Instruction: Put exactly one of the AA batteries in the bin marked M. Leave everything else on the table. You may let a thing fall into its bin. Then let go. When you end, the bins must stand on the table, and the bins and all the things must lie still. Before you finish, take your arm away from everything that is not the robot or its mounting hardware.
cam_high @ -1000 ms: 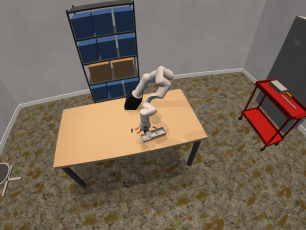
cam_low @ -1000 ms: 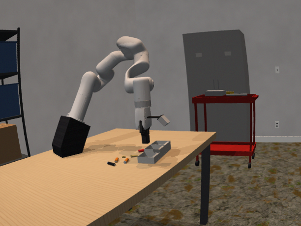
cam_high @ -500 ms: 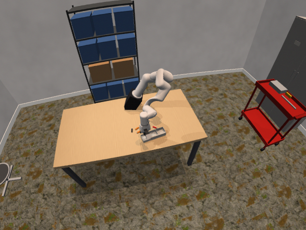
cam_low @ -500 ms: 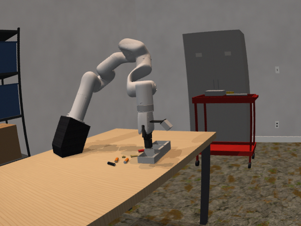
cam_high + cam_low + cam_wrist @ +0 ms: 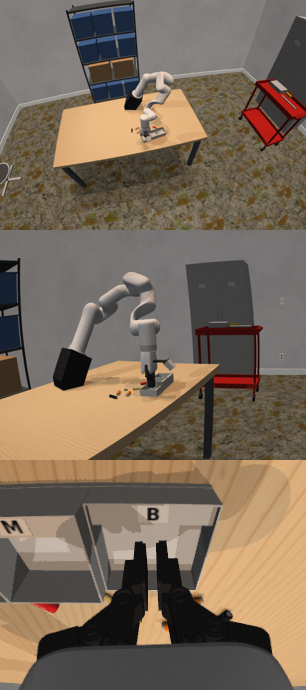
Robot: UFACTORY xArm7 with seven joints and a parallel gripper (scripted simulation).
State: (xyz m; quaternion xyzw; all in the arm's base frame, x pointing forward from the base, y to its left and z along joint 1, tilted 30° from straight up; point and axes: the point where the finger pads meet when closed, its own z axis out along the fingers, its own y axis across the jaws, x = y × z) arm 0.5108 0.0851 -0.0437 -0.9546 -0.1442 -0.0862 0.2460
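The bin tray lies 8 cm to the left of my hand, 3 cm below it and 2 cm behind it. From my hand the other things lie so: brass bolt (11 cm behind, 5 cm below, 1 cm to the left); then brass nut (15 cm behind, 5 cm below, 2 cm to the right); then red AA battery (13 cm behind, 11 cm to the left, 5 cm below).
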